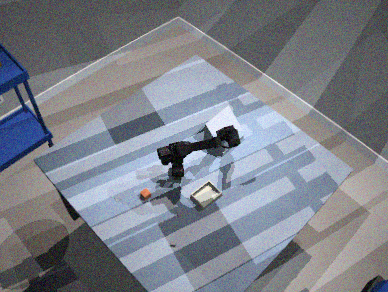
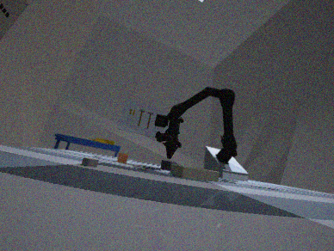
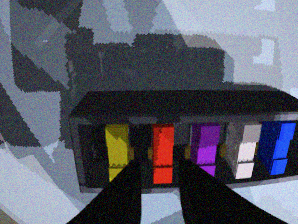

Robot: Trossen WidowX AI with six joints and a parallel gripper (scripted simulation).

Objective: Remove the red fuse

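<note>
My gripper tip is 3 cm above the red fuse. Also, from my gripper tip: yellow fuse: 1 cm ahead, 2 cm to the left, 3 cm below; white fuse: 3 cm behind, 3 cm to the right, 3 cm below; purple fuse: 1 cm behind, 2 cm to the right, 3 cm below.
</note>
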